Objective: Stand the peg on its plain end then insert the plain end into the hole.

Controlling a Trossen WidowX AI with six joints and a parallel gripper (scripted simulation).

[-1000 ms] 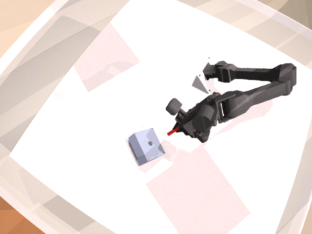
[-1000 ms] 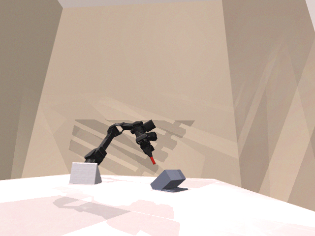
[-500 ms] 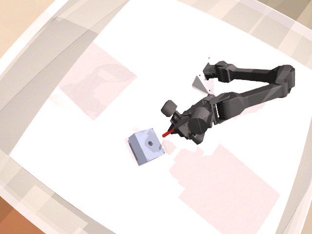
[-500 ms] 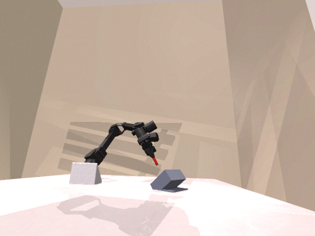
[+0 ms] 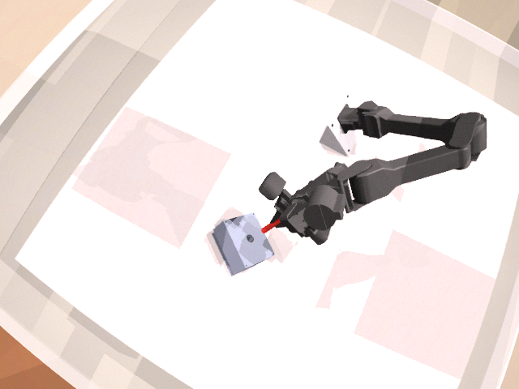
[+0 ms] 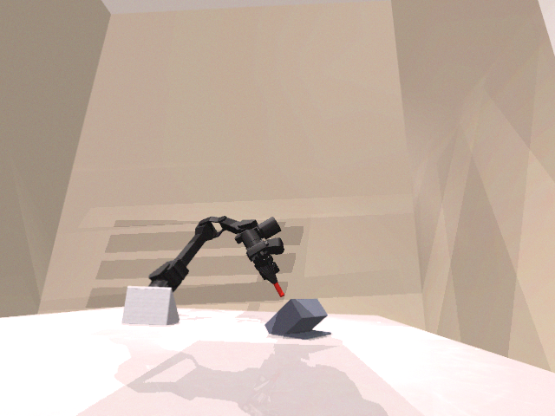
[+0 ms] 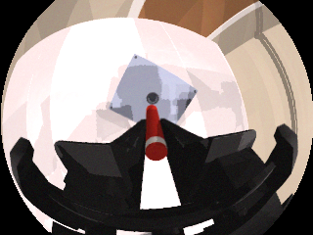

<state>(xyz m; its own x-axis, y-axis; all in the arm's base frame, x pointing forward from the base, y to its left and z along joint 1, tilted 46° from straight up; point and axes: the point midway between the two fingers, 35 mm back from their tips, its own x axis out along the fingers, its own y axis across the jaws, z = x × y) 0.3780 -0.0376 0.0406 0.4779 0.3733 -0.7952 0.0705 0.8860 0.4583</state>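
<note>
Right now the sloped grey-blue panel is 6 cm ahead of my gripper tip, 4 cm to the right of it and 9 cm below it. Also, from my gripper tip: red peg (1 cm behind, 1 cm to the left, 1 cm above).
</note>
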